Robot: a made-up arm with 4 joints. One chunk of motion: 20 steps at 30 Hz.
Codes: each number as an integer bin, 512 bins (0 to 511) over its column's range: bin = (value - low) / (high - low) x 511, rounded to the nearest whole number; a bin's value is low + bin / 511 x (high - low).
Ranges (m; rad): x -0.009..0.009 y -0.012..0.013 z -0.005..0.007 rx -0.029..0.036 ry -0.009..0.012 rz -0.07..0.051
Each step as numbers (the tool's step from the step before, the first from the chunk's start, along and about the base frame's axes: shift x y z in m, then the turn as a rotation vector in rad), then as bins.
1 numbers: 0.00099 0.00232 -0.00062 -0.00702 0.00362 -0.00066
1 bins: 284 293 187 173 307 293
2 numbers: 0.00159 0.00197 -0.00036 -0.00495 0.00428 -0.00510
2 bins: 301 286 198 189 323 274
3 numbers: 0.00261 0.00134 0.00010 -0.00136 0.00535 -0.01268
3 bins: 330 273 217 217 349 242
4 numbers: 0.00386 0.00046 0.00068 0.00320 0.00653 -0.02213
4 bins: 365 255 242 253 378 202
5 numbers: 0.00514 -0.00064 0.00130 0.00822 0.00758 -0.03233
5 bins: 401 232 268 293 403 159
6 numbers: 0.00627 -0.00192 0.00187 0.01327 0.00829 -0.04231
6 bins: 433 206 293 332 421 117
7 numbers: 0.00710 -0.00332 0.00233 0.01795 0.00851 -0.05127
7 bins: 457 177 312 369 426 79
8 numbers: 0.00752 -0.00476 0.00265 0.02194 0.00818 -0.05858
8 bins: 469 148 326 400 418 48
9 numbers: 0.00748 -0.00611 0.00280 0.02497 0.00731 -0.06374
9 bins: 468 120 332 424 397 26
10 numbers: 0.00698 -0.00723 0.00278 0.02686 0.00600 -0.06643
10 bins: 454 97 331 439 365 15
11 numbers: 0.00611 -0.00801 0.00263 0.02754 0.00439 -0.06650
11 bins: 429 82 325 444 326 15
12 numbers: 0.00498 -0.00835 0.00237 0.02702 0.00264 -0.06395
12 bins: 397 75 314 440 283 26
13 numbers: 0.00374 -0.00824 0.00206 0.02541 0.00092 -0.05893
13 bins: 362 77 301 428 241 47
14 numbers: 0.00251 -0.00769 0.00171 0.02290 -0.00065 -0.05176
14 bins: 327 88 286 408 203 77
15 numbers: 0.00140 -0.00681 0.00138 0.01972 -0.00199 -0.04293
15 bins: 295 106 272 383 171 114
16 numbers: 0.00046 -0.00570 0.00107 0.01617 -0.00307 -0.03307
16 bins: 269 129 258 355 144 156
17 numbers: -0.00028 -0.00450 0.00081 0.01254 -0.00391 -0.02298
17 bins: 248 153 247 327 124 199
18 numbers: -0.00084 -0.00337 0.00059 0.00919 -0.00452 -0.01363
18 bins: 232 176 238 300 109 238
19 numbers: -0.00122 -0.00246 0.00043 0.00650 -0.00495 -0.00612
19 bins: 221 195 231 279 99 270
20 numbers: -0.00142 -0.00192 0.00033 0.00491 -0.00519 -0.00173
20 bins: 215 206 227 267 93 288
